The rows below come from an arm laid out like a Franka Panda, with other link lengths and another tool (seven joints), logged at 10 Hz.
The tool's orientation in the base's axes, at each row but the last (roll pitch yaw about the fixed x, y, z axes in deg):
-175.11, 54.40, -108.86
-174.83, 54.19, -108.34
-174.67, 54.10, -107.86
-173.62, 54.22, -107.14
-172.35, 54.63, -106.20
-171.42, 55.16, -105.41
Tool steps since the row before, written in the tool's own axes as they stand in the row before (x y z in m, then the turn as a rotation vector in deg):
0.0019, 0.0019, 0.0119, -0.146, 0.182, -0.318
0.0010, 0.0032, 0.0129, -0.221, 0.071, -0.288
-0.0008, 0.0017, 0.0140, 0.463, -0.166, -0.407
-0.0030, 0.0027, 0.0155, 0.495, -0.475, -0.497
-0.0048, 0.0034, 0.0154, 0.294, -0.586, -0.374
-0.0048, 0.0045, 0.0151, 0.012, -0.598, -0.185
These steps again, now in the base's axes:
0.0020, 0.0085, -0.0085, -0.249, -0.084, 0.294
0.0012, 0.0102, -0.0085, -0.123, -0.063, 0.343
0.0033, 0.0114, -0.0076, -0.066, -0.622, -0.128
0.0034, 0.0141, -0.0067, 0.182, -0.823, -0.082
0.0031, 0.0153, -0.0052, 0.360, -0.663, 0.020
0.0020, 0.0156, -0.0050, 0.482, -0.372, 0.146

